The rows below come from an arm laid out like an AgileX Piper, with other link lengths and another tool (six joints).
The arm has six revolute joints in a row. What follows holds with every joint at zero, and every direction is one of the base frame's. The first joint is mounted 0.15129 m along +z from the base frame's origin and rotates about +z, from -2.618 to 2.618 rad. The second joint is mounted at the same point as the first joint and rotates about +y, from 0 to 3.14 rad. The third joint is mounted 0.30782 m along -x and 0.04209 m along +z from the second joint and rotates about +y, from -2.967 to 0 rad. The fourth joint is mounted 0.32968 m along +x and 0.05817 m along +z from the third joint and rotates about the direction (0.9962, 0, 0.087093), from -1.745 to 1.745 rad. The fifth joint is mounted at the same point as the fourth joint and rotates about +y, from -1.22 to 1.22 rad. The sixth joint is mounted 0.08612 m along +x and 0.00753 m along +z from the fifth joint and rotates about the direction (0.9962, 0, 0.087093), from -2.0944 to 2.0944 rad. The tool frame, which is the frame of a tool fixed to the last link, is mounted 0.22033 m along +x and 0.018 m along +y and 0.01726 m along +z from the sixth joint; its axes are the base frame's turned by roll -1.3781, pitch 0.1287 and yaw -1.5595 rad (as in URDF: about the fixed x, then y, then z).
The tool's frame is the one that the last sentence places.
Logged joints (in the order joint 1, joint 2, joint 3, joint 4, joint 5, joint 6), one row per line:
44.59 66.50 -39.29 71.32 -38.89 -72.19
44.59 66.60 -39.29 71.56 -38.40 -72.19
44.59 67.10 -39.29 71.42 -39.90 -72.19
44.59 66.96 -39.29 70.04 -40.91 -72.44
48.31 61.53 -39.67 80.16 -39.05 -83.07
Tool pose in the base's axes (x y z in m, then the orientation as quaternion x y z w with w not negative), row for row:
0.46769 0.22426 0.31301 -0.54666 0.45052 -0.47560 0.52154
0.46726 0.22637 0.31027 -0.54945 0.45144 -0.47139 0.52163
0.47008 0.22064 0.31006 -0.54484 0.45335 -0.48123 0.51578
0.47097 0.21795 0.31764 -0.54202 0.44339 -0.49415 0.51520
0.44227 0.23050 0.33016 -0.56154 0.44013 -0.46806 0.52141
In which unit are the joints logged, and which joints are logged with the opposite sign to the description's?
The joints are logged in degrees. Opposite sign: none.
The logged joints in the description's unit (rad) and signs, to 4 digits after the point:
0.7782 1.1606 -0.6857 1.2448 -0.6788 -1.2600
0.7782 1.1624 -0.6857 1.2490 -0.6702 -1.2600
0.7782 1.1711 -0.6857 1.2465 -0.6964 -1.2600
0.7782 1.1687 -0.6857 1.2224 -0.7140 -1.2643
0.8432 1.0739 -0.6924 1.3991 -0.6816 -1.4498

